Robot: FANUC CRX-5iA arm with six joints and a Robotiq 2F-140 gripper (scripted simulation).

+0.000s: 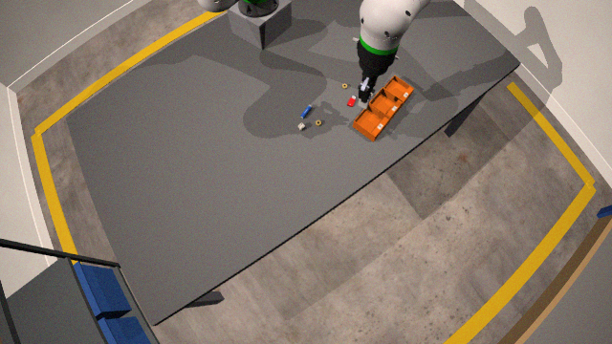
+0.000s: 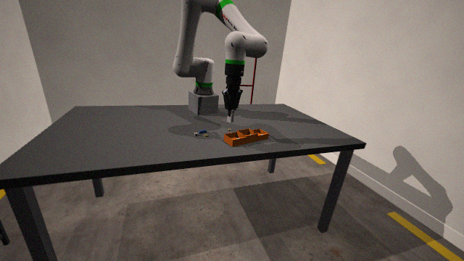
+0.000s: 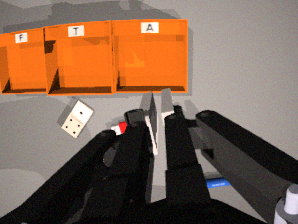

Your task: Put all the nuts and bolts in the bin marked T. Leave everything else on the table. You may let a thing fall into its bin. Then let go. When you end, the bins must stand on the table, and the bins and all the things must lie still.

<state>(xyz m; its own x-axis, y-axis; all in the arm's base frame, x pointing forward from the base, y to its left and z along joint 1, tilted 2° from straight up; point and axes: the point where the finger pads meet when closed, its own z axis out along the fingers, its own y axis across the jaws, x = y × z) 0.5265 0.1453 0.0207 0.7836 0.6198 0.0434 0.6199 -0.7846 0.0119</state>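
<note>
Right now the orange three-compartment bin is 1 cm behind my hand, 10 cm to the left of it and 12 cm below it. Also, from my hand: red usb stick 8 cm behind, 1 cm to the left, 14 cm below; blue cylinder 10 cm behind, 14 cm to the right, 13 cm below; white domino 10 cm behind, 8 cm to the left, 13 cm below.
</note>
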